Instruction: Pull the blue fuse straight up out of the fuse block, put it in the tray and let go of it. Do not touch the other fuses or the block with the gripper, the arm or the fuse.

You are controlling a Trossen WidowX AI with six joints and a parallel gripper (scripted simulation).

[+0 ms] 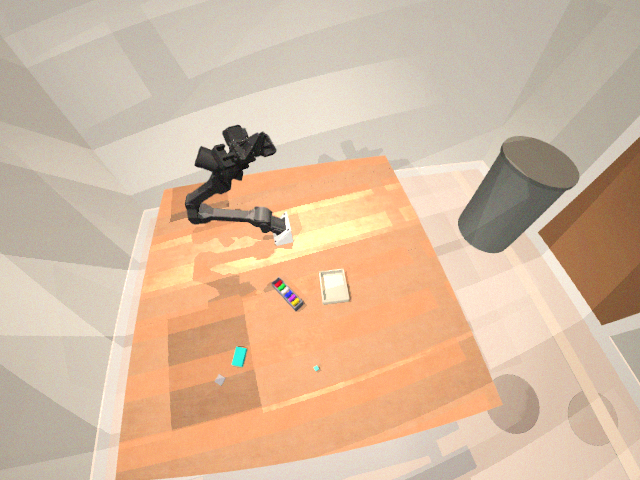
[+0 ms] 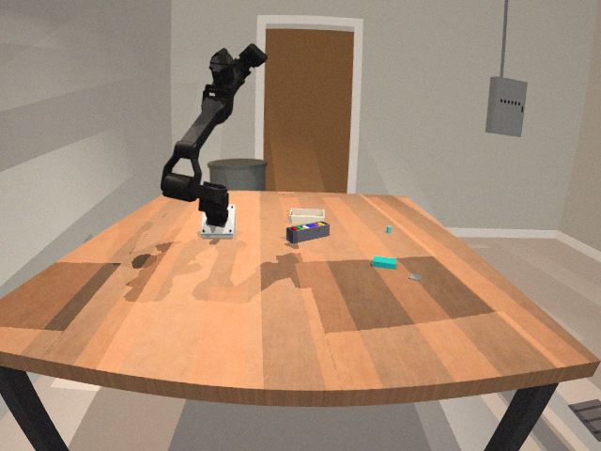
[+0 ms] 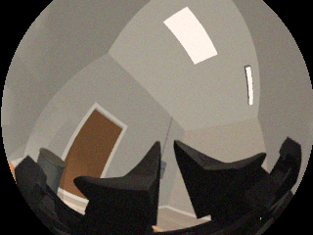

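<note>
My gripper tip is 20 cm short of the blue fuse, 2 cm to the left of it and 57 cm above it. The rest, counted from my gripper tip: pale tray: 18 cm ahead, 16 cm to the left, 59 cm below; then small teal cube: 47 cm ahead, 5 cm to the left, 58 cm below; then grey tile: 47 cm ahead, 28 cm to the right, 59 cm below.
</note>
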